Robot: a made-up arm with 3 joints. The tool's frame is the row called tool.
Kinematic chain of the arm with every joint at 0, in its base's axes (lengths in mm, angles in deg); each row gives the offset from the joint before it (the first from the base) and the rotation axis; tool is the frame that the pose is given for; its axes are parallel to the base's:
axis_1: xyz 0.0 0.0 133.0 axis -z
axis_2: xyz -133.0 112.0 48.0 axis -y
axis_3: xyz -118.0 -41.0 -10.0 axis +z
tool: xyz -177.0 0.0 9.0
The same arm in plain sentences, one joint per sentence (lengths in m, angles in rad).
The arm has three revolute joints in a row. What follows holds with every joint at zero, and every direction is one of the base frame's.
Joint 1 lies 0.1330 m along +z from the base frame's origin and rotates about -z.
Joint 2 lies 0.1330 m along -x and 0.1120 m along +y and 0.0480 m along +z from joint 1 and rotates about -y.
Joint 3 lies 0.1180 m along -x and 0.0410 m along -y and 0.0100 m along -z from joint 2 and rotates about +z.
The tool frame, which is the frame that the pose is given for, lies 0.1770 m along -x and 0.0090 m along +z from joint 3; its axes are parallel to the base frame's.

